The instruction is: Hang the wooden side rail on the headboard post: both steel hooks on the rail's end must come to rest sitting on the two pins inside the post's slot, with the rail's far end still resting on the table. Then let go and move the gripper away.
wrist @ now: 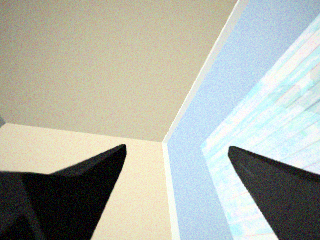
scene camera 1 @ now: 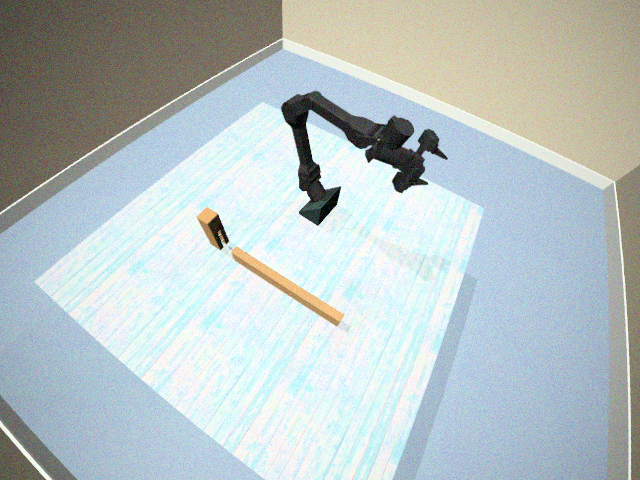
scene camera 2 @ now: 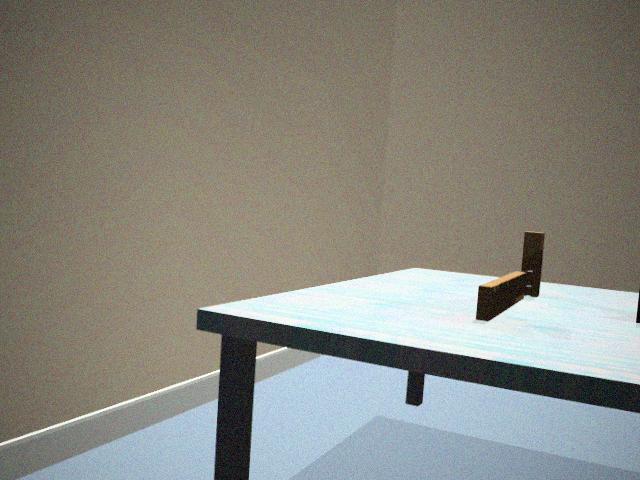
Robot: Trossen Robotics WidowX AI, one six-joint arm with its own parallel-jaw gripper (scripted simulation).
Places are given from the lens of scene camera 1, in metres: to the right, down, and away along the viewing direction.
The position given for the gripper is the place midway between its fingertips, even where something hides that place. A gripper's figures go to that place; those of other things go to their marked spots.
gripper (scene camera 1: pixel 437 171): 0.35, -0.20, 0.77
wooden side rail (scene camera 1: pixel 294 291): -0.08, 0.17, 0.85
headboard post (scene camera 1: pixel 210 221): -0.35, -0.06, 0.83
